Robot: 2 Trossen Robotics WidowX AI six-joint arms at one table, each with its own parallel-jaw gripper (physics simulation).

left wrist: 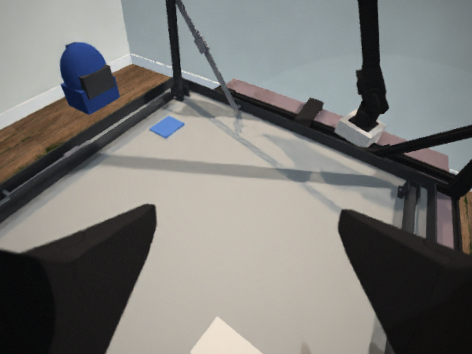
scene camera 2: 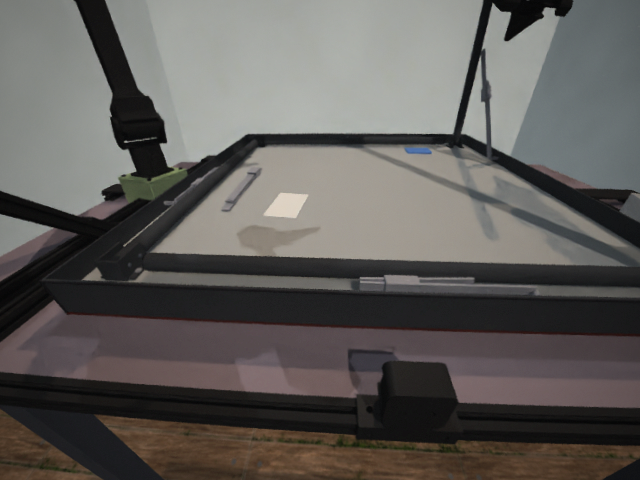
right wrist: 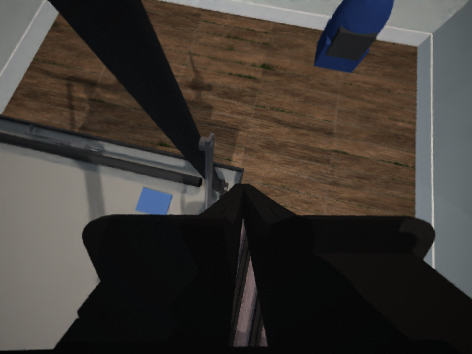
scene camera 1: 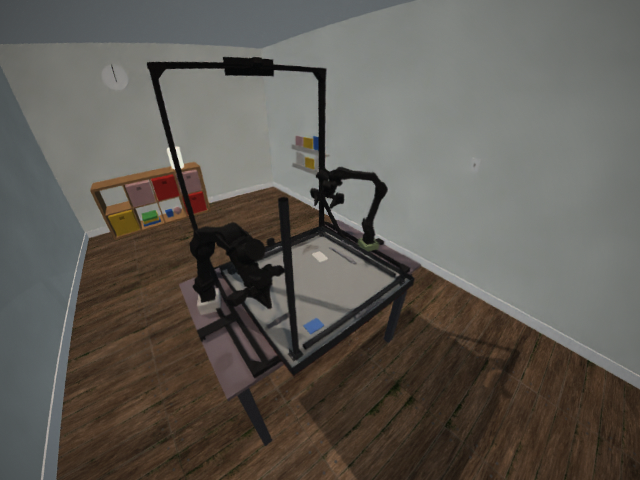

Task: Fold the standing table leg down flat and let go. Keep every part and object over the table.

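Seen in the pictures: left gripper, fingertip midpoint: [left wrist: 248, 217] [scene camera 1: 321, 207]; right gripper, fingertip midpoint: [scene camera 2: 505, 40] [right wrist: 242, 190] [scene camera 1: 270, 308]; left arm's base, origin of the base link: [scene camera 2: 153, 172] [scene camera 1: 368, 241]; right arm's base, origin of the base link: [left wrist: 363, 122] [scene camera 1: 208, 296].
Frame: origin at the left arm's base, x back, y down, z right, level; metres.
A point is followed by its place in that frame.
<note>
The dark table leg [scene camera 1: 287, 258] @[x -0.652, y -0.462, z -0.611 m] [scene camera 2: 471, 77] @[x -0.653, y -0.180, z -0.583 m] [left wrist: 174, 50] @[x -0.645, y -0.121, z -0.584 m] [right wrist: 145, 85] @[x -0.659, y -0.313, z -0.589 m] stands upright at a corner of the upturned table [scene camera 1: 356, 323] @[x -0.379, y -0.006, z -0.551 m] [scene camera 2: 206, 304] @[x -0.375, y 0.034, z 0.247 m]. A thin grey brace [scene camera 2: 486, 111] @[x -0.704, y -0.098, z -0.508 m] [left wrist: 212, 62] @[x -0.706, y -0.104, z -0.504 m] [right wrist: 209, 170] @[x -0.676, y -0.221, z -0.584 m] slants up beside it from the side rim. My right gripper [scene camera 1: 268, 304] @[x -0.713, y -0.265, z -0.579 m] [scene camera 2: 509, 37] @[x -0.713, y -0.265, z -0.579 m] [right wrist: 242, 190] @[x -0.713, y -0.265, z -0.579 m] is shut and empty, above the table surface on the robot side of the leg in scene camera 1. Its fingers hide the brace's lower end in the right wrist view. My left gripper [scene camera 1: 326, 197] @[x -0.335, y -0.300, z -0.025 m] [left wrist: 248, 217] @[x -0.335, y -0.300, z -0.025 m] is open and empty, high over the far side, away from the leg.
A blue card [scene camera 1: 313, 325] @[x -0.546, y 0.014, z -0.482 m] [scene camera 2: 417, 150] @[x -0.543, y 0.013, z -0.476 m] [left wrist: 167, 127] @[x -0.541, y 0.013, z -0.476 m] [right wrist: 154, 201] @[x -0.545, y 0.013, z -0.485 m] lies near the leg's foot. A white card [scene camera 1: 320, 256] @[x -0.336, y 0.029, z -0.009 m] [scene camera 2: 286, 205] @[x -0.340, y 0.029, z -0.001 m] and a grey bar [scene camera 1: 342, 255] @[x -0.214, y 0.018, z -0.061 m] [scene camera 2: 241, 188] @[x -0.226, y 0.017, z -0.020 m] lie farther away. A dark folded leg [scene camera 2: 361, 262] @[x -0.519, y 0.008, z 0.150 m] lies flat along one rim. A gantry post [scene camera 1: 322, 129] @[x -0.178, y -0.640, z 0.377 m] rises beside the table.
</note>
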